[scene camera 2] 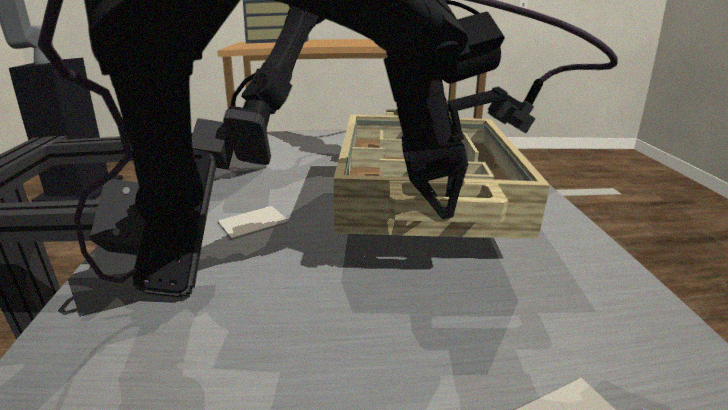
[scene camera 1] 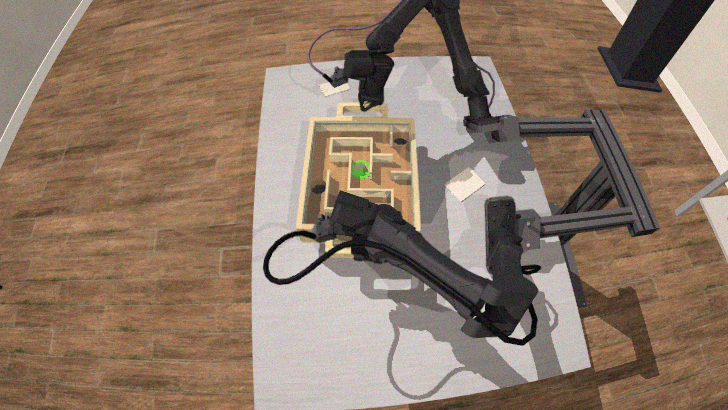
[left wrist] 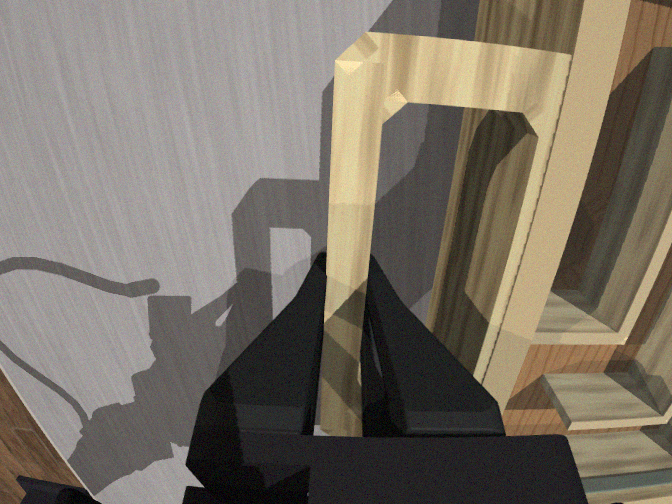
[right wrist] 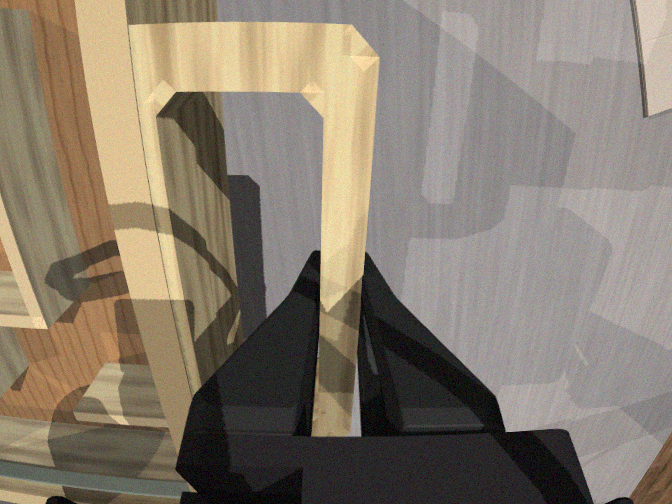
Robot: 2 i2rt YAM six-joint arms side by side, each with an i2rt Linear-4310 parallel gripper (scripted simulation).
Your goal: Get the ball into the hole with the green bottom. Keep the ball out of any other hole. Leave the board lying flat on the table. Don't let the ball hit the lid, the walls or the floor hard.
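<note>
My left gripper is visible to me. So is my right gripper, which I also find in scene camera 1 and in the right wrist view, and I can see a wooden maze board too.
</note>
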